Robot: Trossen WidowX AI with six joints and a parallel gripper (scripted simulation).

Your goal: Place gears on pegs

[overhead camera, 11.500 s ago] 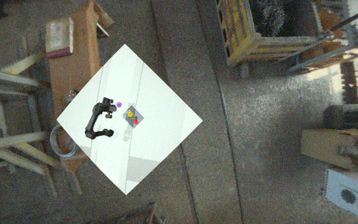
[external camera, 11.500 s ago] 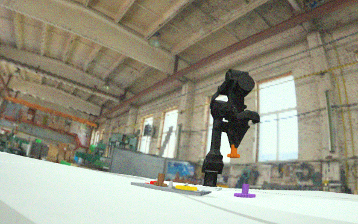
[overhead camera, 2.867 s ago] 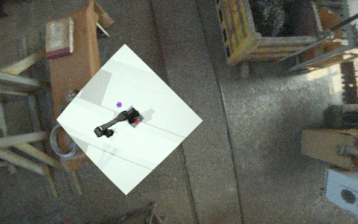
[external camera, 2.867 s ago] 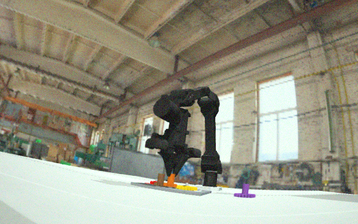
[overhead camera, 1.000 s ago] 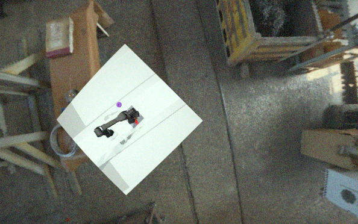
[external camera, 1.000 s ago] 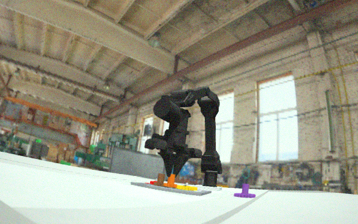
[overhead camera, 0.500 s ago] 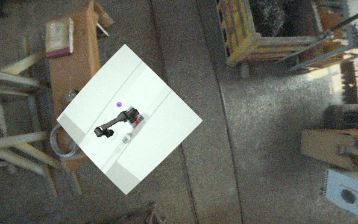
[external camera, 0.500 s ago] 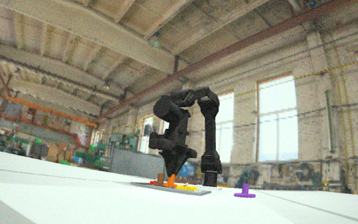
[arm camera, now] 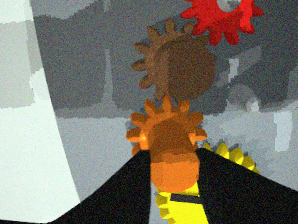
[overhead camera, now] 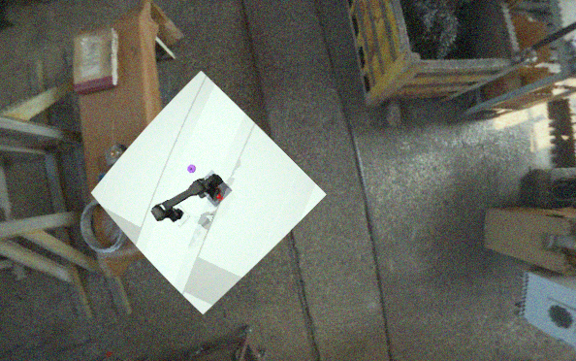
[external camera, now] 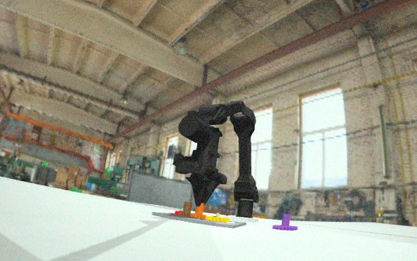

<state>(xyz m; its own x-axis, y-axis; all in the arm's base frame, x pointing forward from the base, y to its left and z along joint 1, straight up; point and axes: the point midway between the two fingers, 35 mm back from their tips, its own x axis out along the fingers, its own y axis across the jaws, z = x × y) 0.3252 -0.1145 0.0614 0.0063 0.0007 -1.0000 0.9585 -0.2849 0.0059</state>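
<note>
Right now my gripper tip is 1 cm above the orange gear. Round my gripper tip: brown gear (3 cm to the right, 2 cm below, 1 cm behind); then board (4 cm below, 2 cm behind, 1 cm to the left); then yellow gear (5 cm to the left, 2 cm below, 1 cm behind).
</note>
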